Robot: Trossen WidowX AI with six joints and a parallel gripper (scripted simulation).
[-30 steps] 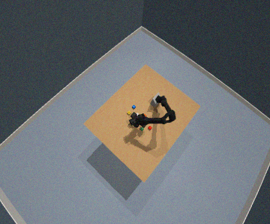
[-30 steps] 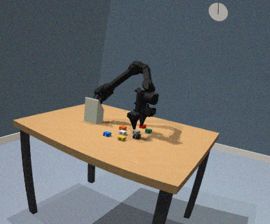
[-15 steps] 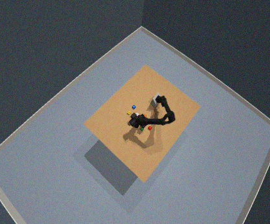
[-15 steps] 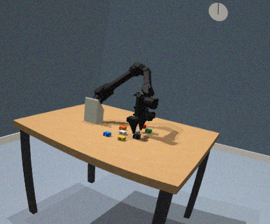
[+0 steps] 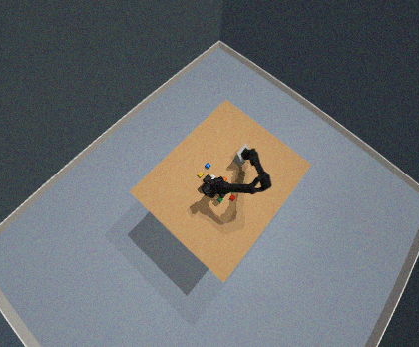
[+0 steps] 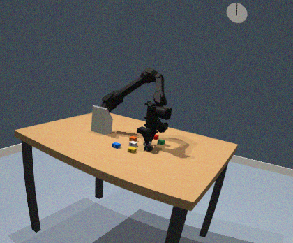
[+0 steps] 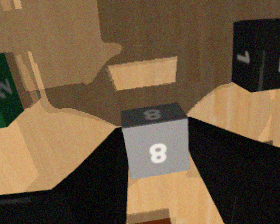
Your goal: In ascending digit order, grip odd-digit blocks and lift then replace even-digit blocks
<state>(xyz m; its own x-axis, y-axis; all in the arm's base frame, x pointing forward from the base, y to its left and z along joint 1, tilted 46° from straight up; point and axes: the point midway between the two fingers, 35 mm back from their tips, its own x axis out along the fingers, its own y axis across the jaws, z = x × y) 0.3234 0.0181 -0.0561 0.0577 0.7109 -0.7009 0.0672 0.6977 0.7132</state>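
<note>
Now: gripper tip 2 cm past the yellow block and 15 cm to the left of it. From my gripper tip the other things lie so: white block: 6 cm behind, 6 cm to the right; black block: 3 cm ahead, 7 cm to the right; grey block: 1 cm behind.
</note>
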